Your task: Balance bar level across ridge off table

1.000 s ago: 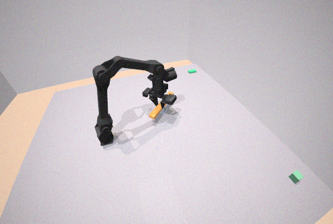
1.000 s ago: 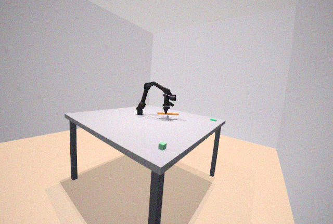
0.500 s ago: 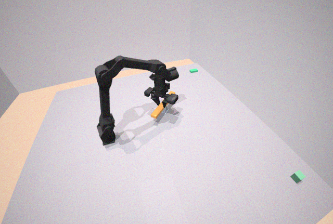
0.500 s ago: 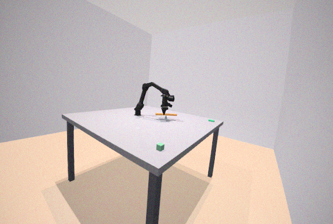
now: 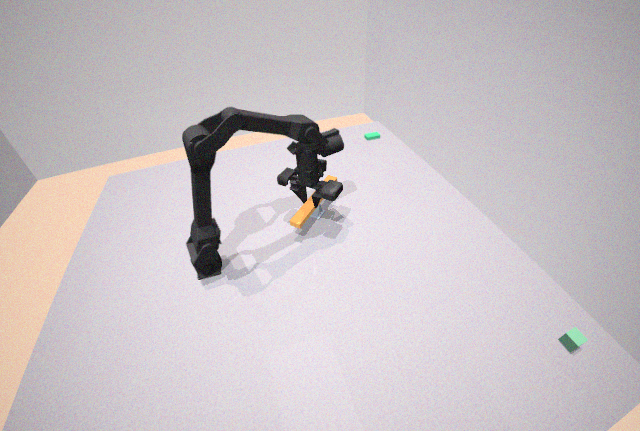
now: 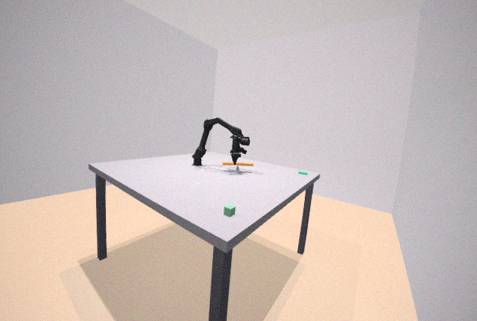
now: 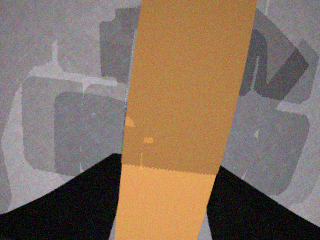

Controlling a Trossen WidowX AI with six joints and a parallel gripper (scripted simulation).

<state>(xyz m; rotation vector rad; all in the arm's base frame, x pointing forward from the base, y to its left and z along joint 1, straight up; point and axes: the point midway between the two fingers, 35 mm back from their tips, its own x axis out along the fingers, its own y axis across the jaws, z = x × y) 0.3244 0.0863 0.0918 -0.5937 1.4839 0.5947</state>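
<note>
My gripper tip is 2 cm short of the bar and 2 cm to the right of it. Round my gripper tip: green cube: 42 cm ahead, 59 cm to the right, 4 cm below; flat green block: 42 cm ahead, 41 cm to the left, 5 cm below.
</note>
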